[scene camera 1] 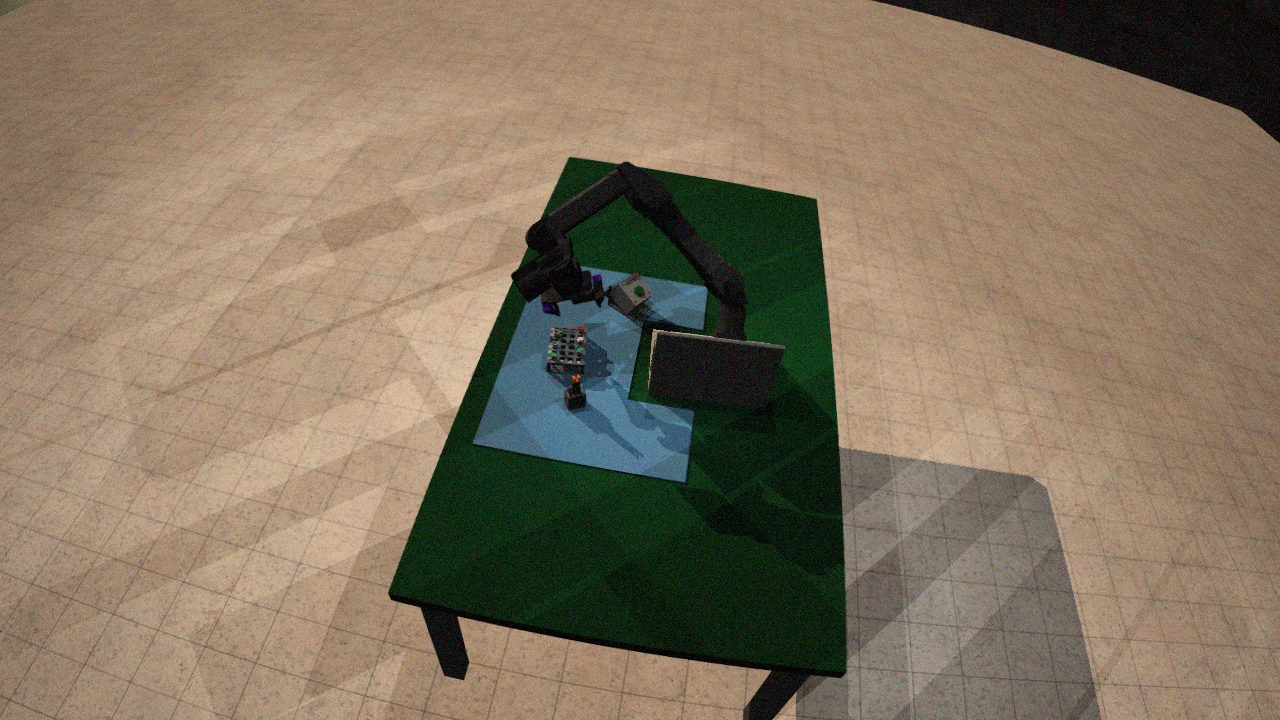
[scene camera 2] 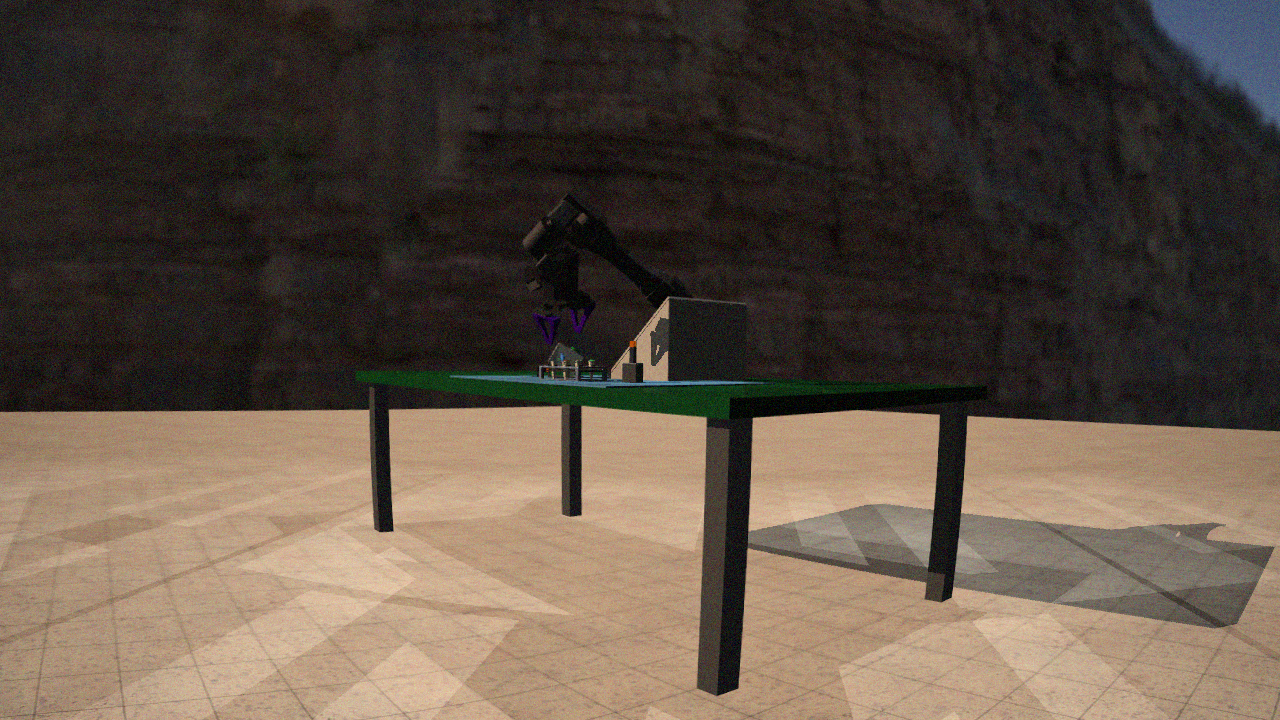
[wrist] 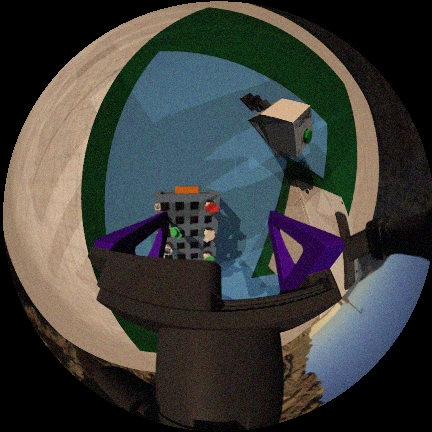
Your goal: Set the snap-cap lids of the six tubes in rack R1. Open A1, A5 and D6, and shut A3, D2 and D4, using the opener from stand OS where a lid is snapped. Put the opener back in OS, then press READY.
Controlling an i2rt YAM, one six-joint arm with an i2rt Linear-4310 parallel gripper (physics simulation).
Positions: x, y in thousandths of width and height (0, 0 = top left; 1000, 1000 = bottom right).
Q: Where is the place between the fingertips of my gripper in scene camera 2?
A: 440, 470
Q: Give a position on a blue mat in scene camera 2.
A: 477, 533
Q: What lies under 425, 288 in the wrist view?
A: A blue mat.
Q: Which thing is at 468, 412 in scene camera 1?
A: My gripper.
